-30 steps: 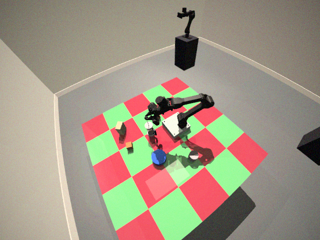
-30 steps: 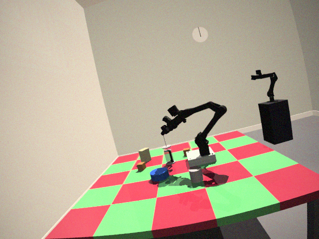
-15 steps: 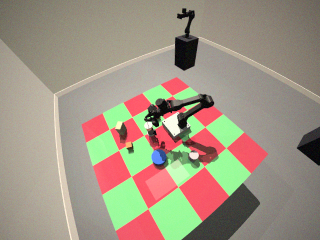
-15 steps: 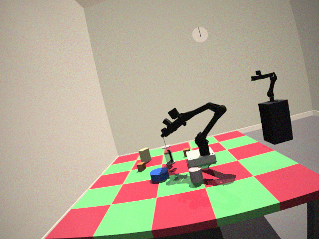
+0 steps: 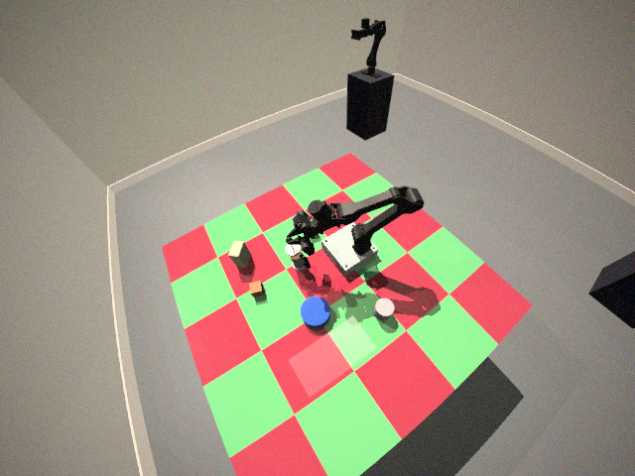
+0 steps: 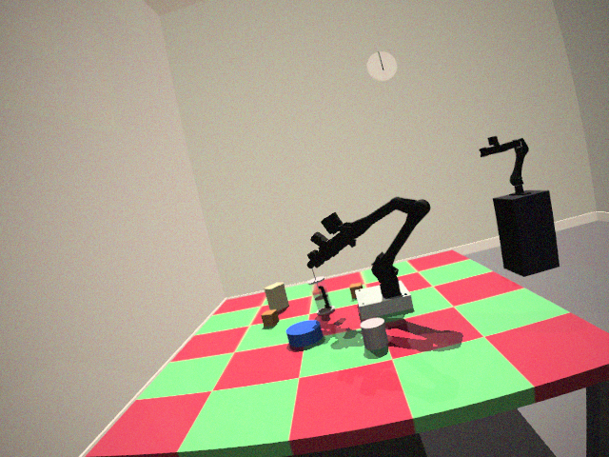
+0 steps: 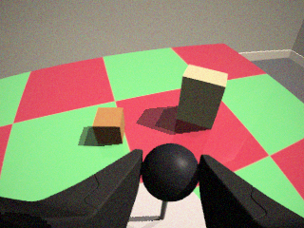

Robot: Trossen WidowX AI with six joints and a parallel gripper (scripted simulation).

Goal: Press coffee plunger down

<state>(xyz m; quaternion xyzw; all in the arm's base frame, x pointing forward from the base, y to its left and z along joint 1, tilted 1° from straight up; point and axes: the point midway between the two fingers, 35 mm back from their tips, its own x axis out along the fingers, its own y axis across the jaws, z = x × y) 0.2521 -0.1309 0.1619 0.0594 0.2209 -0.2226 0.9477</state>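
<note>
My gripper tip is 100 mm above the coffee press, 20 mm to the right of it and 20 mm past it. Round my gripper tip: grey cylinder (410 mm to the left, 170 mm below, 170 mm behind).
</note>
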